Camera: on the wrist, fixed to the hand. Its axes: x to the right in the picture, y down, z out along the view.
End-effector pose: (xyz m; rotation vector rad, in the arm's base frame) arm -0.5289 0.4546 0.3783 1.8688 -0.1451 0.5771
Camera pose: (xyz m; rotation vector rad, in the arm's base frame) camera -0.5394 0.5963 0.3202 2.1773 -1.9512 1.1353
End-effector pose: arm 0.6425 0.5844 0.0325 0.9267 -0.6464 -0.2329
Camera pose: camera 0.7135 0.6093 -0.1013 0.7049 -1.7546 1.1039
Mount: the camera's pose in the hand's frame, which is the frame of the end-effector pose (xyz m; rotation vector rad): -0.0109 -0.0984 -0.1173 0.5717 -0.5150 1.4620
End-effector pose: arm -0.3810 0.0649 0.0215 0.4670 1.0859 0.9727
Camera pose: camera -0.4453 -0.0108 -0.0955 2.0233 0.3853 1.6082
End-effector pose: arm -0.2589 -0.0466 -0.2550 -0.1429 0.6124 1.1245
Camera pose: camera -0.2212 -0.1464 -0.3654 1.2425 0.5003 2.1901
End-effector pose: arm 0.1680 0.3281 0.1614 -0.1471 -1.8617 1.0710
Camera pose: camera 0.2967 0.3341 0.2448 0.9191 1.3835 -2.3723
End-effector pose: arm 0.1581 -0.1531 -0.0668 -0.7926 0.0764 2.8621
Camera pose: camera 0.2441 -0.0690 -0.1621 -0.1897 -1.0066 -1.8446
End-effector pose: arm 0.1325 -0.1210 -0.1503 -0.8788 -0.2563 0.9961
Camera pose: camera 0.2535 -0.2155 -0.1503 -0.1290 0.3250 2.4975
